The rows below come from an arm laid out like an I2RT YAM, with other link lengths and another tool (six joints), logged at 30 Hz.
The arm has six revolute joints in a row. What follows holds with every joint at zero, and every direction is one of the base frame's.
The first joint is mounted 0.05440 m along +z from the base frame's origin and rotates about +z.
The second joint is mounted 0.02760 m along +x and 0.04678 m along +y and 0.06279 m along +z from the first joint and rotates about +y.
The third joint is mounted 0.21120 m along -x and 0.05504 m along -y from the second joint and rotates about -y.
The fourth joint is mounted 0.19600 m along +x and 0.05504 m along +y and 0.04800 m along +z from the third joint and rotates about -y.
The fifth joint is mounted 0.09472 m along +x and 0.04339 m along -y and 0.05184 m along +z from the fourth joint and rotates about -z.
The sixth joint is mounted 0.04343 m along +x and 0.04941 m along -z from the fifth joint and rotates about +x.
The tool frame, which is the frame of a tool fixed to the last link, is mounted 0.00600 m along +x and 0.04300 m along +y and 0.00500 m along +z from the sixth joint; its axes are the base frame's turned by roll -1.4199, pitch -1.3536 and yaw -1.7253 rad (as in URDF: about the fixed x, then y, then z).
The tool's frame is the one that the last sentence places.
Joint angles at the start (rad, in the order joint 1, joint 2, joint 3, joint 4, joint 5, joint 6):
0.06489 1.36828 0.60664 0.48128 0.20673 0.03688
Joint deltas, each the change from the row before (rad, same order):
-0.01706 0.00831 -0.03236 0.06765 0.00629 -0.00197
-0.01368 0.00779 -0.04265 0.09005 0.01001 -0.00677
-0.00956 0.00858 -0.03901 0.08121 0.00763 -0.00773
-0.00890 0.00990 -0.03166 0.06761 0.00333 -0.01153
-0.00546 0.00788 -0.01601 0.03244 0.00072 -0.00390
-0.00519 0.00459 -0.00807 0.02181 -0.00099 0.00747
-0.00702 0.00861 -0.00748 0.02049 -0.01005 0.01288
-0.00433 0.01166 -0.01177 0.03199 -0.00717 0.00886
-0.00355 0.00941 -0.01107 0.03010 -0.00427 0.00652
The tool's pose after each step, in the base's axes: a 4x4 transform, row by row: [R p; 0 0 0 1], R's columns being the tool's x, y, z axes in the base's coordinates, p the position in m. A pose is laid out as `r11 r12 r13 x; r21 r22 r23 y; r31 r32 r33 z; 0 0 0 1`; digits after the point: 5 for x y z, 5 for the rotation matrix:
0.17189 -0.21469 0.96144 0.30503; -0.22633 -0.95846 -0.17356 0.04941; 0.95876 -0.18777 -0.21334 0.18738; 0 0 0 1
0.12994 -0.22838 0.96486 0.30298; -0.22272 -0.95497 -0.19604 0.04461; 0.96618 -0.18942 -0.17495 0.18481; 0 0 0 1
0.09539 -0.23715 0.96678 0.30037; -0.21678 -0.95285 -0.21234 0.04124; 0.97155 -0.18933 -0.14230 0.18213; 0 0 0 1
0.07020 -0.24256 0.96759 0.29800; -0.20679 -0.95245 -0.22376 0.03839; 0.97586 -0.18438 -0.11702 0.17943; 0 0 0 1
0.06153 -0.24648 0.96719 0.29682; -0.20348 -0.95177 -0.22961 0.03673; 0.97714 -0.18268 -0.10872 0.17718; 0 0 0 1
0.04987 -0.24943 0.96711 0.29639; -0.21102 -0.94909 -0.23390 0.03520; 0.97621 -0.19241 -0.09997 0.17715; 0 0 0 1
0.04303 -0.24677 0.96812 0.29603; -0.22440 -0.94664 -0.23132 0.03363; 0.97355 -0.20729 -0.09611 0.17631; 0 0 0 1
0.03317 -0.24294 0.96947 0.29524; -0.23352 -0.94504 -0.22883 0.03271; 0.97178 -0.21881 -0.08808 0.17495; 0 0 0 1
0.02241 -0.24053 0.97038 0.29438; -0.24007 -0.94352 -0.22832 0.03188; 0.97050 -0.22785 -0.07889 0.17405; 0 0 0 1

